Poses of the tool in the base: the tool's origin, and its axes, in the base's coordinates. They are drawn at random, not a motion.
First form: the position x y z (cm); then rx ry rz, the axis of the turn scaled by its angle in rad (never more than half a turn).
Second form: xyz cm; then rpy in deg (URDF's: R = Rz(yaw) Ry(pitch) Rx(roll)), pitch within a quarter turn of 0, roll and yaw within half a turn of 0. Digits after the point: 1 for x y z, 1 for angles.
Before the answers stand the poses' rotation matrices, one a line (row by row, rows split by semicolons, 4 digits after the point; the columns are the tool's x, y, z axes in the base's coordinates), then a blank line. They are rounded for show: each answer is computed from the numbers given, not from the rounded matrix.
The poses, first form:
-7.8 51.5 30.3 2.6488 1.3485 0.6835
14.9 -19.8 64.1 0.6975 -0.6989 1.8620
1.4 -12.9 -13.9 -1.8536 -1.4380 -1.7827
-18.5 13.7 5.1 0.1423 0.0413 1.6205
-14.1 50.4 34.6 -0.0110 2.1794 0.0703
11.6 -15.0 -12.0 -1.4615 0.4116 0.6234
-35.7 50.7 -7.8 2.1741 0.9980 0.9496
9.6 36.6 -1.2 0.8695 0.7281 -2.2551
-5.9 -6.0 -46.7 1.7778 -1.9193 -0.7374
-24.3 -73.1 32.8 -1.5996 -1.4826 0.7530
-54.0 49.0 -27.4 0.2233 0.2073 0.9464
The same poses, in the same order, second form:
0.5096 0.7459 0.4289; 0.7869 -0.6056 0.1182; 0.3480 0.2773 -0.8956
-0.3459 -0.9251 0.1569; 0.5933 -0.3452 -0.7272; 0.7269 -0.1584 0.6683
-0.1970 0.7255 0.6594; 0.4909 -0.5092 0.7069; 0.8486 0.4630 -0.2559
-0.0484 -0.9919 0.1173; 0.9966 -0.0558 -0.0606; 0.0667 0.1140 0.9912
-0.5726 -0.0344 0.8191; 0.0185 0.9983 0.0548; -0.8196 0.0465 -0.5710
0.7783 -0.6179 -0.1119; 0.1398 -0.0032 0.9902; -0.6122 -0.7863 0.0839
0.4720 0.4053 0.7829; 0.8021 -0.5660 -0.1906; 0.3659 0.7179 -0.5922
-0.6000 0.6976 -0.3917; -0.3368 -0.6644 -0.6672; -0.7257 -0.2684 0.6335
-0.0939 -0.7714 -0.6294; -0.9944 0.0415 0.0974; -0.0490 0.6350 -0.7710
0.1317 0.5029 -0.8542; 0.9865 0.0185 0.1630; 0.0978 -0.8641 -0.4937
0.5681 -0.7767 0.2720; 0.8193 0.5649 -0.0980; -0.0776 0.2786 0.9573

-7.8 51.5 30.3 162.8 -20.4 57.1
14.9 -19.8 64.1 -13.3 -46.6 120.2
1.4 -12.9 -13.9 118.9 -58.1 111.9
-18.5 13.7 5.1 6.6 -3.8 92.8
-14.1 50.4 34.6 175.3 55.0 178.1
11.6 -15.0 -12.0 -83.9 37.7 10.2
-35.7 50.7 -7.8 129.5 -21.5 59.5
9.6 36.6 -1.2 -23.0 46.5 -150.7
-5.9 -6.0 -46.7 140.5 2.8 -95.4
-24.3 -73.1 32.8 -119.7 -5.6 82.4
-54.0 49.0 -27.4 16.2 4.4 55.3

